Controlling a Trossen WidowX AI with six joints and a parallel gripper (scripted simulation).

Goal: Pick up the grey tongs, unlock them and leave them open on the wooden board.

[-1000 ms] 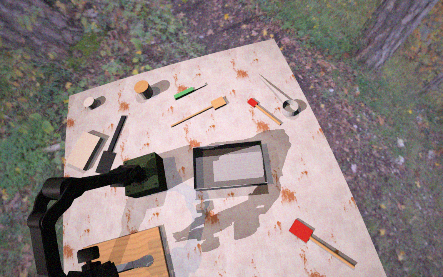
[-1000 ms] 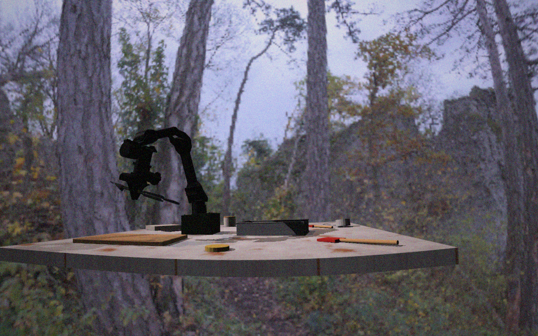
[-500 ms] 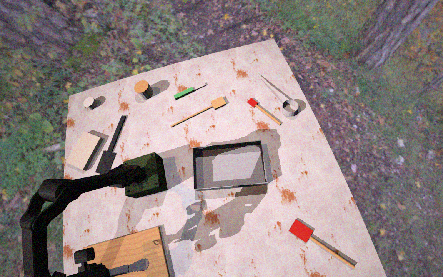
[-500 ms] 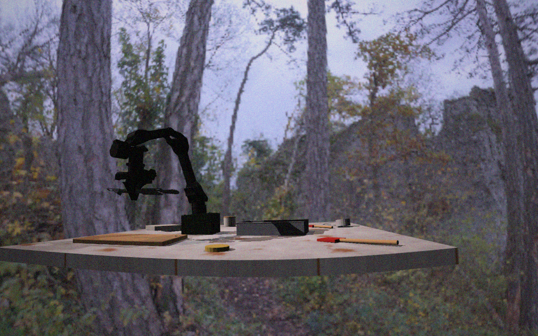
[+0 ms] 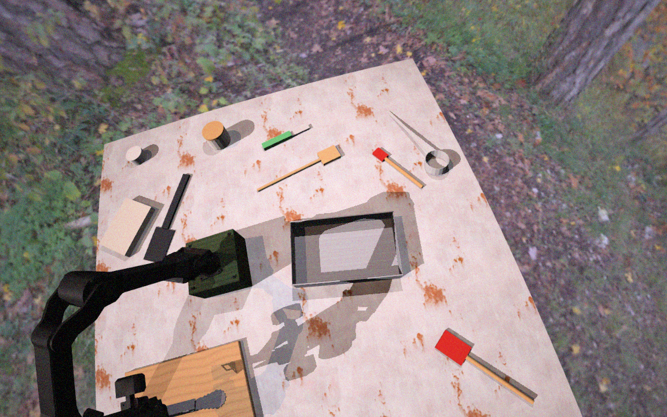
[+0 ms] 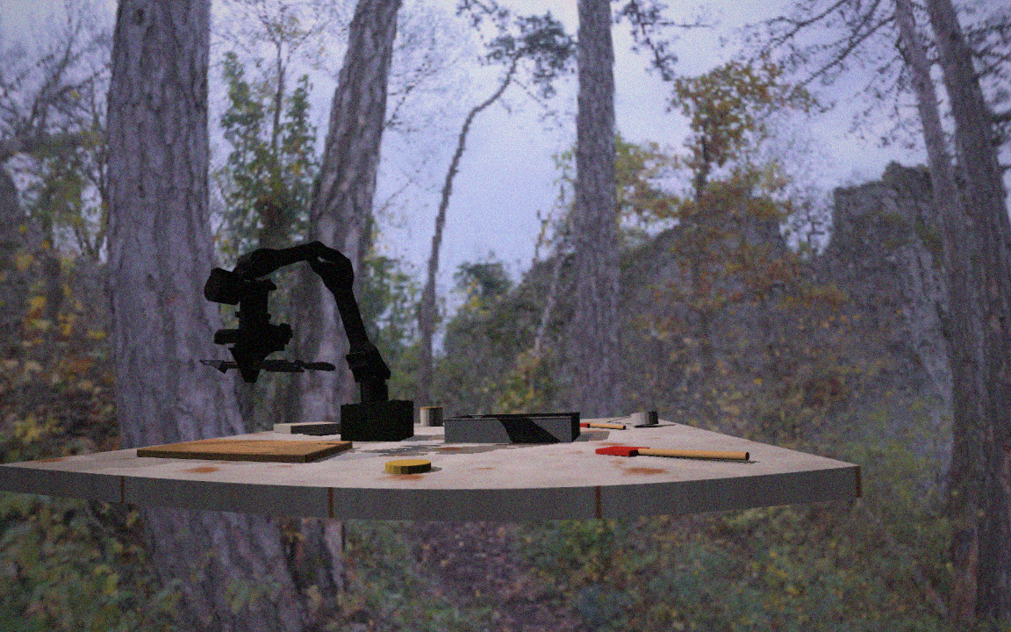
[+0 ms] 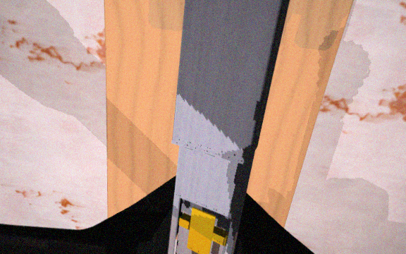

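Now: gripper tip 14 cm above the wooden board. The rest, counted from my gripper tip: black spatula: 5 cm ahead, 55 cm to the left, 14 cm below; yellow disc: 37 cm ahead, 21 cm to the right, 14 cm below; cream block: 10 cm behind, 59 cm to the left, 13 cm below.
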